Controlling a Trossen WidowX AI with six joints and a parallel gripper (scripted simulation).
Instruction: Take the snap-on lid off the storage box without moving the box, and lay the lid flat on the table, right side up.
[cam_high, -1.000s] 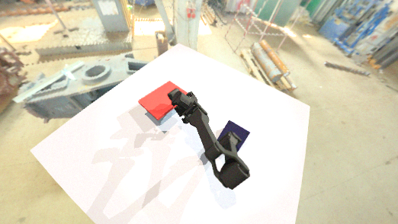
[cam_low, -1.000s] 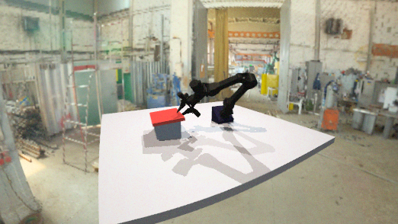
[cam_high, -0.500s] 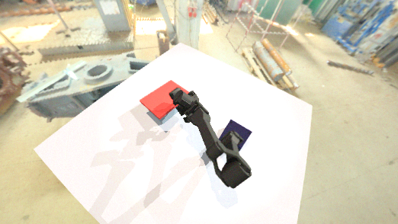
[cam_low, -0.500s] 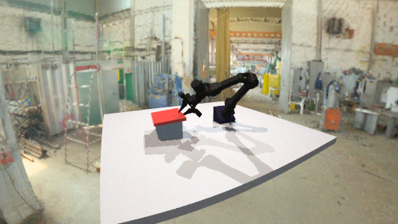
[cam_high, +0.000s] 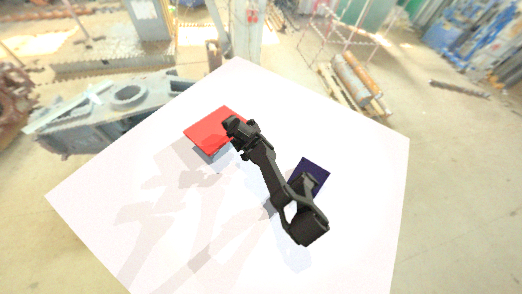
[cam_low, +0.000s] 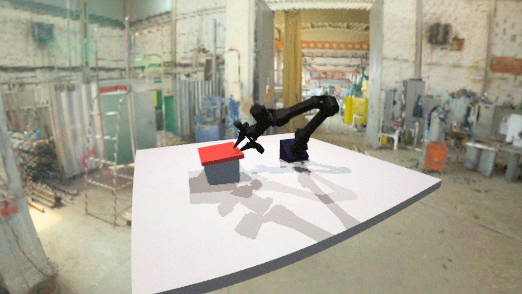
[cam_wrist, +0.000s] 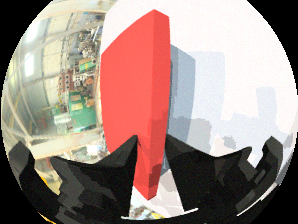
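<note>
Now: gripper tip 80 mm short of the lid and 10 mm to the left of it. From my gripper tip the other things lie so: storage box (70 mm ahead, 10 mm to the right, 60 mm below).
</note>
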